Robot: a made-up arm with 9 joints. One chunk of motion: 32 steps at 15 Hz.
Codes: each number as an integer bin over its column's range. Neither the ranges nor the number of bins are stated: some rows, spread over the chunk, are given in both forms.
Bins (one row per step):
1: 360 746 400 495 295 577 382 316 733
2: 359 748 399 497 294 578 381 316 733
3: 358 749 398 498 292 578 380 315 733
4: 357 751 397 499 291 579 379 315 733
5: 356 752 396 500 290 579 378 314 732
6: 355 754 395 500 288 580 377 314 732
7: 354 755 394 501 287 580 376 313 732
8: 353 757 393 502 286 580 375 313 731
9: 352 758 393 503 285 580 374 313 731
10: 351 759 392 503 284 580 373 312 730
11: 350 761 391 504 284 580 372 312 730
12: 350 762 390 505 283 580 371 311 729
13: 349 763 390 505 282 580 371 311 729
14: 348 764 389 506 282 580 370 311 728
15: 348 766 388 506 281 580 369 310 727
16: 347 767 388 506 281 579 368 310 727
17: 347 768 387 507 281 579 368 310 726
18: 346 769 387 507 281 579 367 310 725
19: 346 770 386 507 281 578 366 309 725
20: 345 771 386 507 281 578 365 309 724
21: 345 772 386 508 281 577 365 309 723
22: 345 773 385 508 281 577 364 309 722
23: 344 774 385 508 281 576 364 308 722
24: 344 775 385 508 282 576 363 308 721
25: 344 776 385 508 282 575 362 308 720
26: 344 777 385 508 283 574 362 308 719
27: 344 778 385 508 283 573 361 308 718
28: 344 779 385 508 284 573 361 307 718
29: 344 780 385 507 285 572 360 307 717
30: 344 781 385 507 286 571 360 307 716
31: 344 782 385 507 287 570 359 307 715
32: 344 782 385 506 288 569 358 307 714
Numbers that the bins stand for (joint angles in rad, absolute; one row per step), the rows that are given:
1: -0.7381 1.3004 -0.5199 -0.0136 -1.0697 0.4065 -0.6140 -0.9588 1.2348
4: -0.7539 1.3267 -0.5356 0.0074 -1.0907 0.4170 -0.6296 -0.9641 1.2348
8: -0.7749 1.3582 -0.5565 0.0231 -1.1170 0.4222 -0.6505 -0.9745 1.2243
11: -0.7907 1.3792 -0.5669 0.0336 -1.1275 0.4222 -0.6662 -0.9797 1.2190
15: -0.8012 1.4055 -0.5826 0.0441 -1.1433 0.4222 -0.6819 -0.9902 1.2033
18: -0.8117 1.4213 -0.5878 0.0493 -1.1433 0.4170 -0.6923 -0.9902 1.1928
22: -0.8169 1.4423 -0.5983 0.0546 -1.1433 0.4065 -0.7080 -0.9954 1.1771
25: -0.8222 1.4581 -0.5983 0.0546 -1.1380 0.3960 -0.7185 -1.0006 1.1666
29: -0.8222 1.4791 -0.5983 0.0493 -1.1223 0.3803 -0.7289 -1.0059 1.1508
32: -0.8222 1.4896 -0.5983 0.0441 -1.1065 0.3645 -0.7394 -1.0059 1.1351
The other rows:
2: -0.7434 1.3109 -0.5251 -0.0031 -1.0750 0.4118 -0.6192 -0.9588 1.2348
3: -0.7486 1.3162 -0.5304 0.0021 -1.0855 0.4118 -0.6244 -0.9641 1.2348
5: -0.7591 1.3320 -0.5408 0.0126 -1.0960 0.4170 -0.6349 -0.9693 1.2295
6: -0.7644 1.3425 -0.5460 0.0126 -1.1065 0.4222 -0.6401 -0.9693 1.2295
7: -0.7696 1.3477 -0.5513 0.0179 -1.1117 0.4222 -0.6453 -0.9745 1.2295
9: -0.7802 1.3635 -0.5565 0.0284 -1.1223 0.4222 -0.6558 -0.9745 1.2243
10: -0.7854 1.3687 -0.5617 0.0284 -1.1275 0.4222 -0.6610 -0.9797 1.2190
12: -0.7907 1.3845 -0.5722 0.0388 -1.1328 0.4222 -0.6714 -0.9850 1.2138
13: -0.7959 1.3898 -0.5722 0.0388 -1.1380 0.4222 -0.6714 -0.9850 1.2138
14: -0.8012 1.3950 -0.5774 0.0441 -1.1380 0.4222 -0.6767 -0.9850 1.2085
16: -0.8064 1.4108 -0.5826 0.0441 -1.1433 0.4170 -0.6871 -0.9902 1.2033
17: -0.8064 1.4160 -0.5878 0.0493 -1.1433 0.4170 -0.6871 -0.9902 1.1980
19: -0.8117 1.4265 -0.5931 0.0493 -1.1433 0.4118 -0.6976 -0.9954 1.1928
20: -0.8169 1.4318 -0.5931 0.0493 -1.1433 0.4118 -0.7028 -0.9954 1.1876
21: -0.8169 1.4371 -0.5931 0.0546 -1.1433 0.4065 -0.7028 -0.9954 1.1823
23: -0.8222 1.4476 -0.5983 0.0546 -1.1433 0.4013 -0.7080 -1.0006 1.1771
24: -0.8222 1.4528 -0.5983 0.0546 -1.1380 0.4013 -0.7132 -1.0006 1.1718
26: -0.8222 1.4633 -0.5983 0.0546 -1.1328 0.3908 -0.7185 -1.0006 1.1613
27: -0.8222 1.4686 -0.5983 0.0546 -1.1328 0.3855 -0.7237 -1.0006 1.1561
28: -0.8222 1.4738 -0.5983 0.0546 -1.1275 0.3855 -0.7237 -1.0059 1.1561
30: -0.8222 1.4844 -0.5983 0.0493 -1.1170 0.3750 -0.7289 -1.0059 1.1456
31: -0.8222 1.4896 -0.5983 0.0493 -1.1117 0.3698 -0.7341 -1.0059 1.1404

